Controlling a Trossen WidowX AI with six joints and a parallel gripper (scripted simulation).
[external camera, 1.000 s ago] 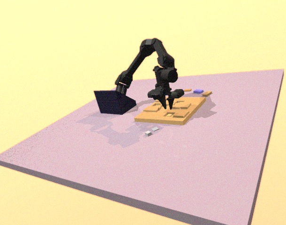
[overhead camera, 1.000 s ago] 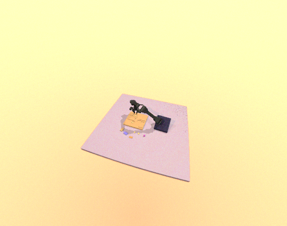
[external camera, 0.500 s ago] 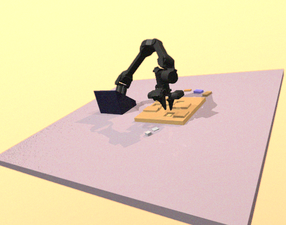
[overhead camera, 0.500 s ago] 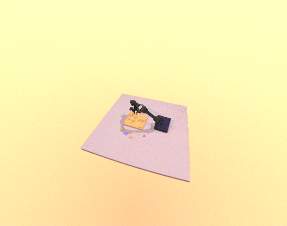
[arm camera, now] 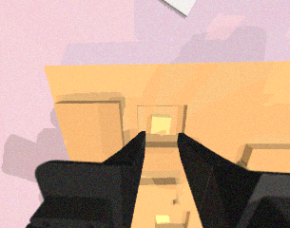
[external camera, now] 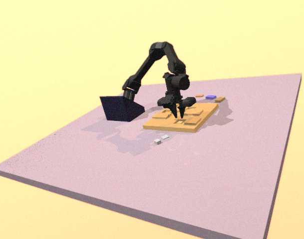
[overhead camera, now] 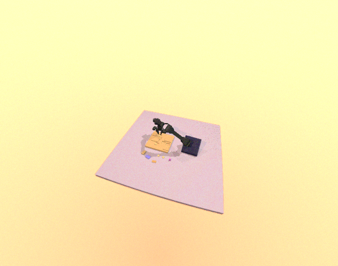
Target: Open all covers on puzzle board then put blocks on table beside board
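My gripper tip is 180 mm to the left of the grey cube, 30 mm past it and 30 mm above it. The rest, counted from my gripper tip: magenta block 330 mm to the left, 230 mm behind, 30 mm below; then blue block 370 mm to the left, 30 mm below, 20 mm ahead.
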